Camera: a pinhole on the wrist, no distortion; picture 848 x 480 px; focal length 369.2 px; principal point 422.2 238.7 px. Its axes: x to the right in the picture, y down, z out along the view. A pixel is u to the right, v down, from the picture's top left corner.
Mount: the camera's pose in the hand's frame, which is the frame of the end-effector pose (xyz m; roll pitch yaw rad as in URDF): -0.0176 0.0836 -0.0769 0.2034 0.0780 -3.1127
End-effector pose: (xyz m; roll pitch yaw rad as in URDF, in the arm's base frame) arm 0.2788 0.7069 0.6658 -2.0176 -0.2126 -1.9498
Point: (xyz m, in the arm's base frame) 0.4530 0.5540 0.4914
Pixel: 331 327
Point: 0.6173 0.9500 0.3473
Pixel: 746 274
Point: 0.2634 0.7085 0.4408
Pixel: 442 60
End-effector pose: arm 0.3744 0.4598 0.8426 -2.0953 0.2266 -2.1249
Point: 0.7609 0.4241 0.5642
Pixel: 454 305
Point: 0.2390 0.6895 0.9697
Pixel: behind the camera
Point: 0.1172 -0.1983 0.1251
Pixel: outside the picture
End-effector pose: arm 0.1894 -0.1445 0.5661 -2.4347 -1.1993 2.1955
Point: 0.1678 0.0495 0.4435
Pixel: 457 75
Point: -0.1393 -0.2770 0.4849
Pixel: outside the picture
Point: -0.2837 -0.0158 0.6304
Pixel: 227 401
